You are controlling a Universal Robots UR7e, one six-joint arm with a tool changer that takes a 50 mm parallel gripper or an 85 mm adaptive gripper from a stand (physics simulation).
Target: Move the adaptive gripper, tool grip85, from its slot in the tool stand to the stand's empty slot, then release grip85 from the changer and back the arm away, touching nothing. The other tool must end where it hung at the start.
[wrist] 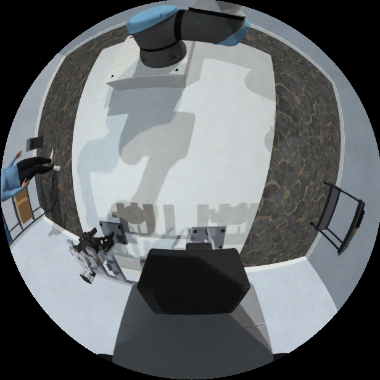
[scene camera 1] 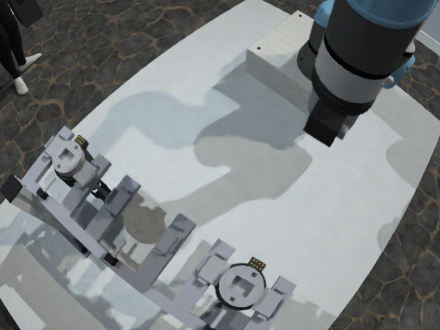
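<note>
The tool stand runs along the lower left of the scene view. A tool with a grey round top and black linkage fingers hangs in its far-left slot and looks like the adaptive gripper grip85; its fingers are too small to judge. The middle slot is empty. The other tool hangs in the right slot; its fingers are hidden. The arm's wrist end, with a black block, is high at the upper right of the scene view, well apart from the stand. No tool shows on it.
The arm's base stands on a pale pedestal at the table's back. The white table carries shadows of arm and stand. A person is beyond its left edge. A black-framed cart stands at the right.
</note>
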